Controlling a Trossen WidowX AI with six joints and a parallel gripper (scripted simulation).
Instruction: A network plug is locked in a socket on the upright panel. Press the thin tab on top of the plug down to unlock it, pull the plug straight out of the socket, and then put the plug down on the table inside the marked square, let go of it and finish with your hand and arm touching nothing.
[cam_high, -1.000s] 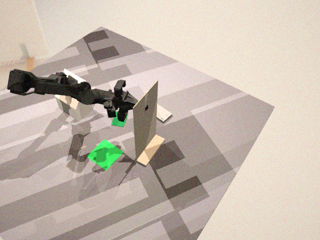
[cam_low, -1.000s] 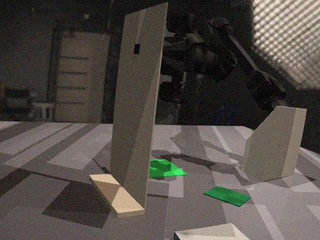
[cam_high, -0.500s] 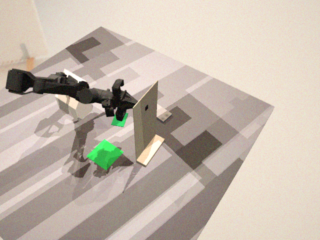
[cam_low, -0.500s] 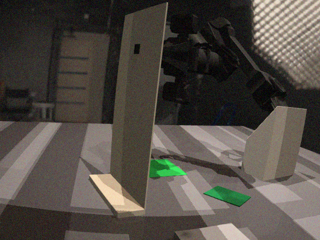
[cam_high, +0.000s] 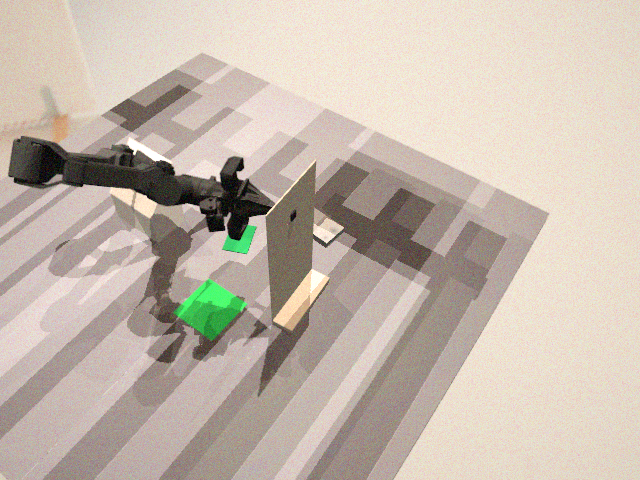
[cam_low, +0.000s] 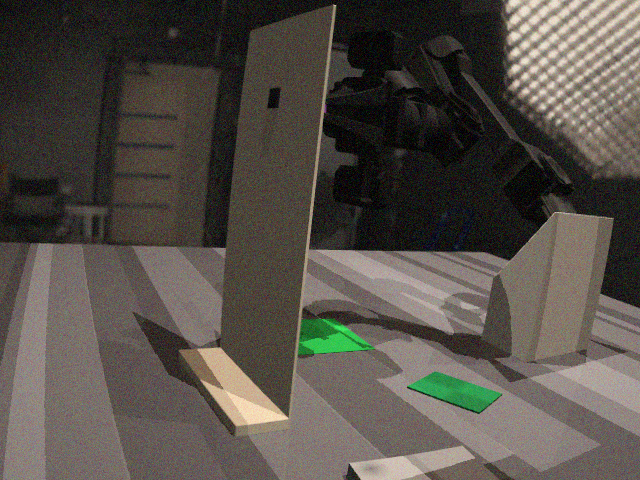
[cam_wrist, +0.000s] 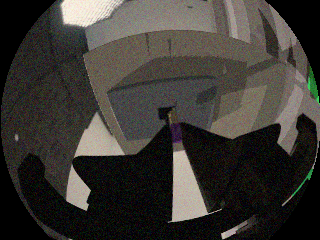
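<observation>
My gripper tip is now 110 mm above the upright panel, 40 mm short of it and 10 mm to the right of it. Also, from my gripper tip: flat grey slab (270 mm below, 210 mm to the left, 50 mm behind); network plug (10 mm ahead).
</observation>
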